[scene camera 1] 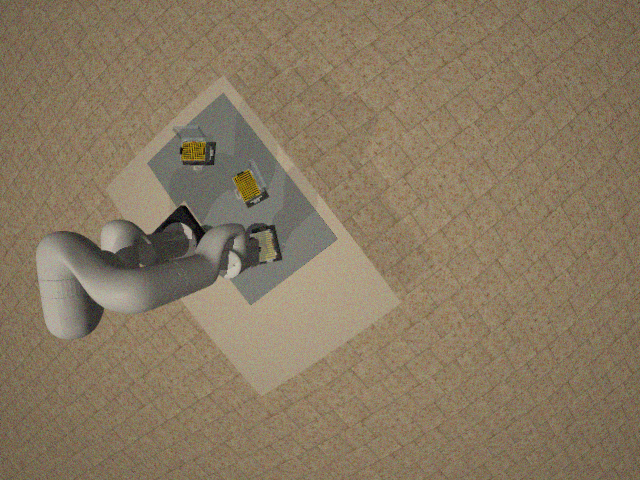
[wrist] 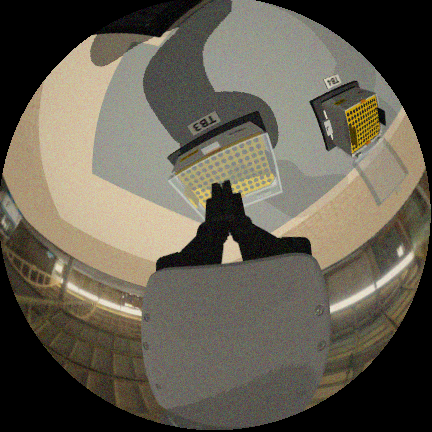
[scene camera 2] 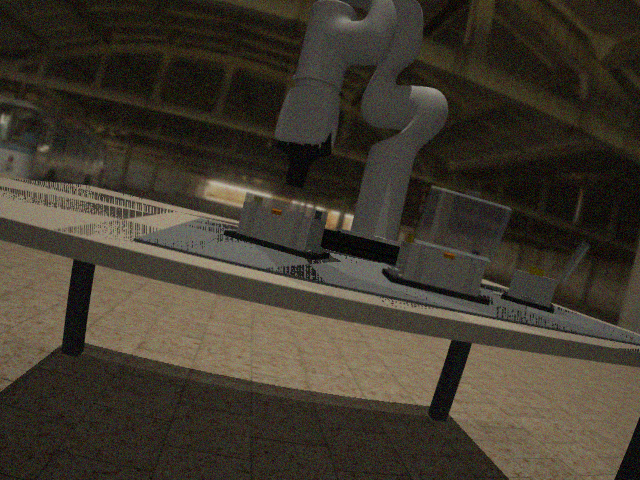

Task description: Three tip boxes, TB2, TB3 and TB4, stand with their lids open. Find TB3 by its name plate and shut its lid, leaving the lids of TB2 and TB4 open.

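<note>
TB3 (scene camera 1: 267, 244) (scene camera 2: 279, 227) (wrist: 217, 162) is the box whose name plate (wrist: 204, 123) reads TB3 in the wrist view. Its clear lid lies down over the yellow tip rack; no raised lid shows on it. My gripper (scene camera 2: 296, 184) (wrist: 223, 192) is shut and empty, pointing down close above the lid; contact cannot be told. TB4 (scene camera 1: 248, 186) (scene camera 2: 439, 268) (wrist: 364, 124), by its plate, has its clear lid (scene camera 1: 258, 174) (scene camera 2: 465, 222) (wrist: 382, 172) open. The third box (scene camera 1: 194, 151) (scene camera 2: 531, 287), its plate unreadable, also has its lid (scene camera 1: 189, 132) (scene camera 2: 573, 263) open.
The boxes stand on a grey mat (scene camera 1: 310, 242) on a pale table (scene camera 1: 310, 330) (scene camera 2: 227, 284). The arm's black base plate (scene camera 1: 181, 212) (scene camera 2: 356, 245) is beside the mat. The arm partly covers TB3 in scene camera 1. TB4 is the nearest neighbour to TB3.
</note>
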